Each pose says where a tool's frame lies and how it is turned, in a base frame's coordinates. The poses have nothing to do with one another.
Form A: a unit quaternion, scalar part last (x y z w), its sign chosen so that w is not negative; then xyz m.
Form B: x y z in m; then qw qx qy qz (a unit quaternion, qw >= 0). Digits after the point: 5 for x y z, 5 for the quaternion.
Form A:
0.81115, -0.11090, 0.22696, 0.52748, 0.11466, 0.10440, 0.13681
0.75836, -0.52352, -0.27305, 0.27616, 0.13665, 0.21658, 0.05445
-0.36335, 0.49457, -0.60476, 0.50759, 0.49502, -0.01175, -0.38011
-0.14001, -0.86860, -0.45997, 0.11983, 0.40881, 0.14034, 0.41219
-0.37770, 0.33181, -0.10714, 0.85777, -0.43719, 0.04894, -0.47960
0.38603, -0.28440, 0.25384, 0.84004, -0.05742, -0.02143, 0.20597
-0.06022, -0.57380, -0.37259, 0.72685, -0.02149, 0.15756, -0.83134
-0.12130, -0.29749, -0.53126, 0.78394, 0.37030, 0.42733, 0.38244
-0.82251, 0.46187, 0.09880, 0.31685, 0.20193, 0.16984, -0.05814
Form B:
0.11466, 0.10440, 0.13681, 0.52748, 0.81115, -0.11090, 0.22696
0.13665, 0.21658, 0.05445, 0.27616, 0.75836, -0.52352, -0.27305
0.49502, -0.01175, -0.38011, 0.50759, -0.36335, 0.49457, -0.60476
0.40881, 0.14034, 0.41219, 0.11983, -0.14001, -0.86860, -0.45997
-0.43719, 0.04894, -0.47960, 0.85777, -0.37770, 0.33181, -0.10714
-0.05742, -0.02143, 0.20597, 0.84004, 0.38603, -0.28440, 0.25384
-0.02149, 0.15756, -0.83134, 0.72685, -0.06022, -0.57380, -0.37259
0.37030, 0.42733, 0.38244, 0.78394, -0.12130, -0.29749, -0.53126
0.20193, 0.16984, -0.05814, 0.31685, -0.82251, 0.46187, 0.09880

